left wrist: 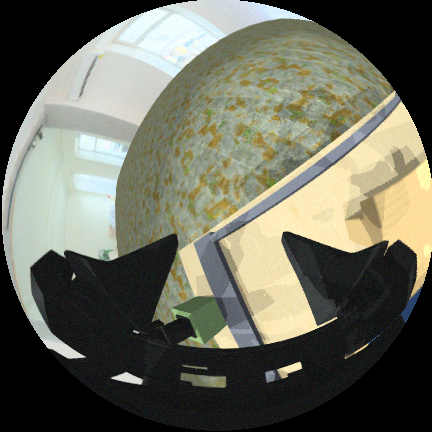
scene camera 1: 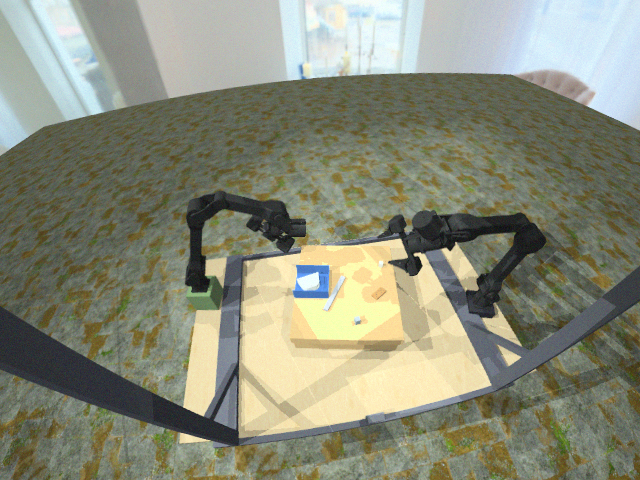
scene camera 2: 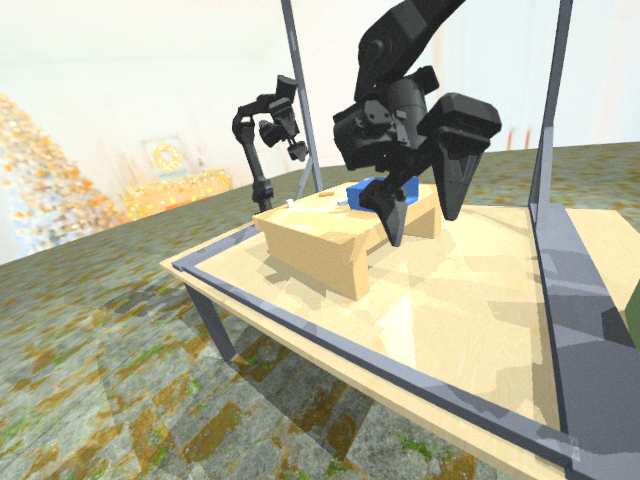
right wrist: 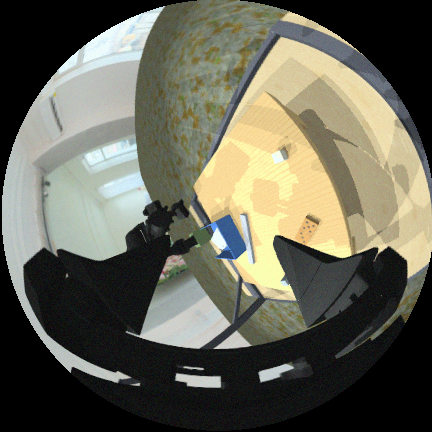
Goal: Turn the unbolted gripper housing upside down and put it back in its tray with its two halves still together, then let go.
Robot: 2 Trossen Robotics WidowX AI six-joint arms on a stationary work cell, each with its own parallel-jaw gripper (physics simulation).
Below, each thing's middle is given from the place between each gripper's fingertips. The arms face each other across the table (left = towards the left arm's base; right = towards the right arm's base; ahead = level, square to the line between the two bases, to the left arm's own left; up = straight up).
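With the blue tray (scene camera 1: 322,292) as the reference, my left hand is 2 cm above it, 20 cm to the left of it and 20 cm past it. The raised wooden block (scene camera 2: 328,242) is 32 cm to the right of that left hand, 11 cm below it and 20 cm behind it, while the green box (scene camera 1: 211,300) sits 25 cm to the left of my left hand, 20 cm behind it and 13 cm below it.
The blue tray is 24 cm to the left of my right hand, and it is also 12 cm below that hand and 4 cm behind it. As for the raised wooden block, I find it 22 cm below my right hand, 12 cm to the left of it and 4 cm behind it. The green box is 68 cm to the left of my right hand, 23 cm below it and 4 cm behind it.
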